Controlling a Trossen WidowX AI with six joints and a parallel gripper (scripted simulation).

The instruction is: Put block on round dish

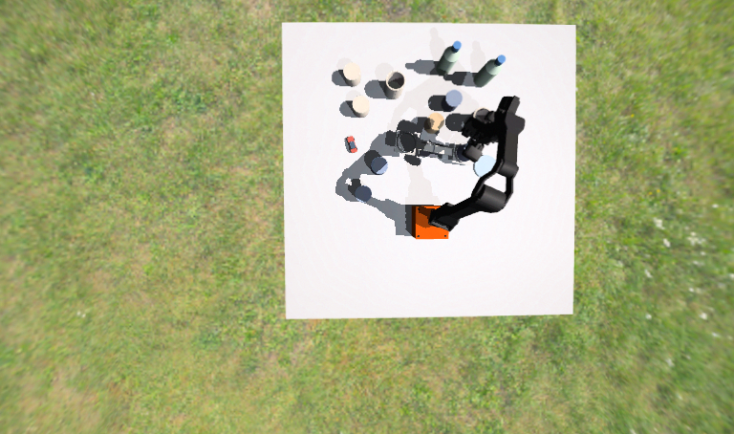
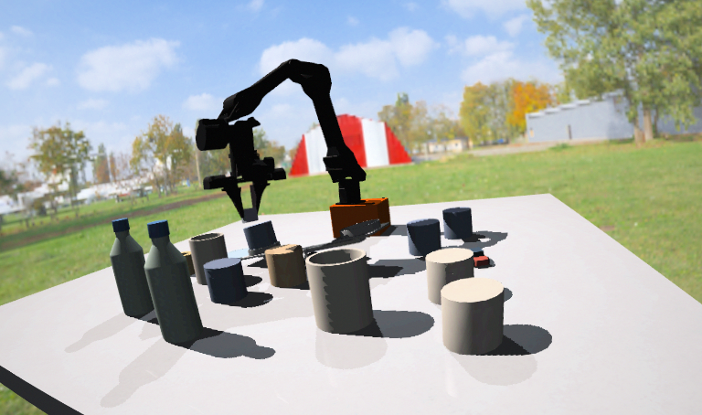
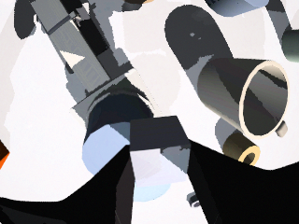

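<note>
Right now my gripper tip is 30 mm past the dark blue cup, 20 mm to the left of it and 60 mm above it. Also, from my gripper tip: red toy car (90 mm behind, 470 mm to the left, 100 mm below); grey block (right at my gripper tip); pale blue round dish (60 mm behind, 120 mm to the right, 110 mm below).
</note>
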